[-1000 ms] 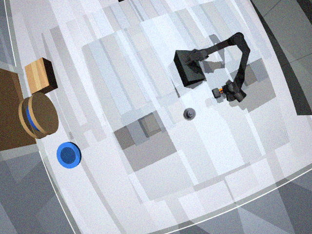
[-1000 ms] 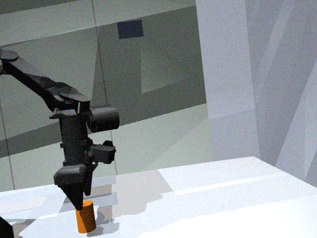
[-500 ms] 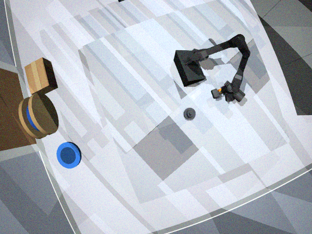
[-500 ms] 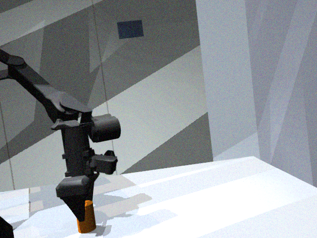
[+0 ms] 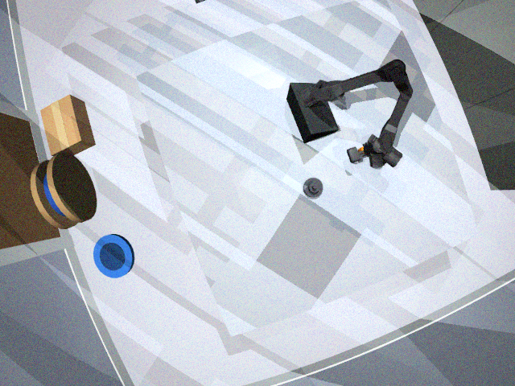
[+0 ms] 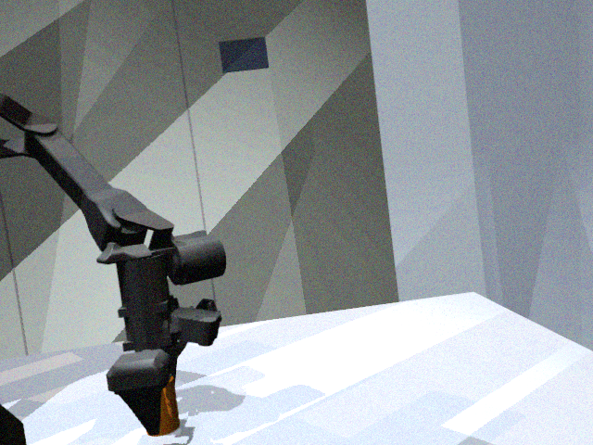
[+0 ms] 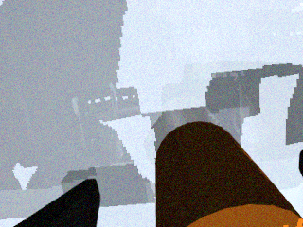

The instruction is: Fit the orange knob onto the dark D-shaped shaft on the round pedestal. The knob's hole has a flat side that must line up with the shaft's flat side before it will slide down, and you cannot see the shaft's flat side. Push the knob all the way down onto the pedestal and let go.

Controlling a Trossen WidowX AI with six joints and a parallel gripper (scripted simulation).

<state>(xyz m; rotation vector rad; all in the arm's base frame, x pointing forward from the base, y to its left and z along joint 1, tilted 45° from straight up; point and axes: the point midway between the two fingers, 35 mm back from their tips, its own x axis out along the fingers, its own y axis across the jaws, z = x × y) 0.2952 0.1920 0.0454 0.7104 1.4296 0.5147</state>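
Now: the dark shaft 40 mm ahead of my gripper tip, 270 mm to the right of it and 20 mm above it. Also, from my gripper tip: orange knob: 20 mm above.
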